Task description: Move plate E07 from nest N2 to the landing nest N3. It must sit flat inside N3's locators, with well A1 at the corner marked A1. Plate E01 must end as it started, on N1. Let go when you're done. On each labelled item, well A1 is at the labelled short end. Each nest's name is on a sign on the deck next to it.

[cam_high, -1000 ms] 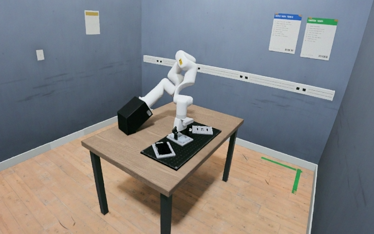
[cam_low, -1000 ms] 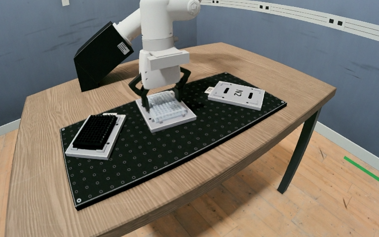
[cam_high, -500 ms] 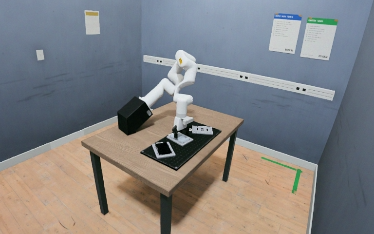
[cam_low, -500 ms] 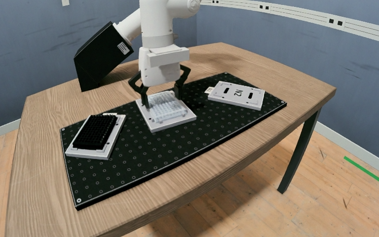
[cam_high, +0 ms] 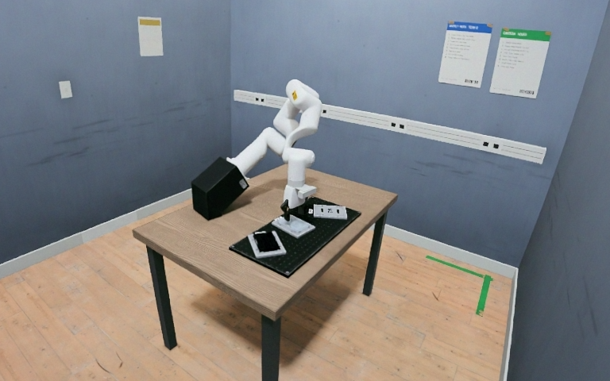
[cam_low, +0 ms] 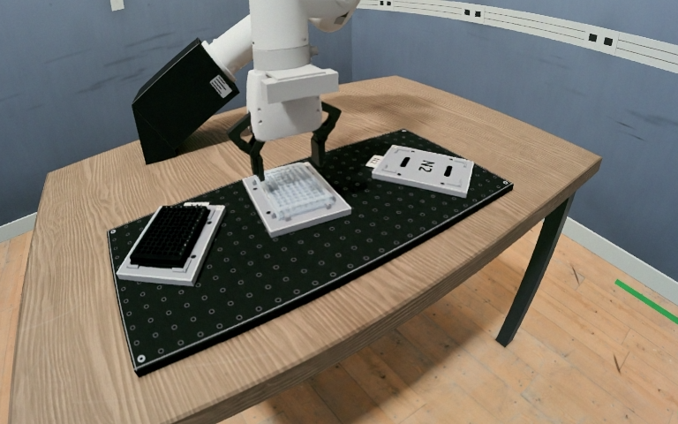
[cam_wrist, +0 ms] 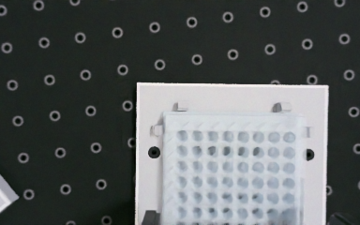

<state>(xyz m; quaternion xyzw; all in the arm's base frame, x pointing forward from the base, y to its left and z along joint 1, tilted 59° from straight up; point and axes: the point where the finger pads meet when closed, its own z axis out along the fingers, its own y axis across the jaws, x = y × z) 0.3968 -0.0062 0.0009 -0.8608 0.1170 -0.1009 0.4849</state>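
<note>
Right now my hand is 4 cm above the clear well plate. The rest, counted from my hand: black well plate: 20 cm to the right, 4 cm below, 1 cm ahead; nest N1: 20 cm to the right, 5 cm below, 1 cm ahead.
</note>
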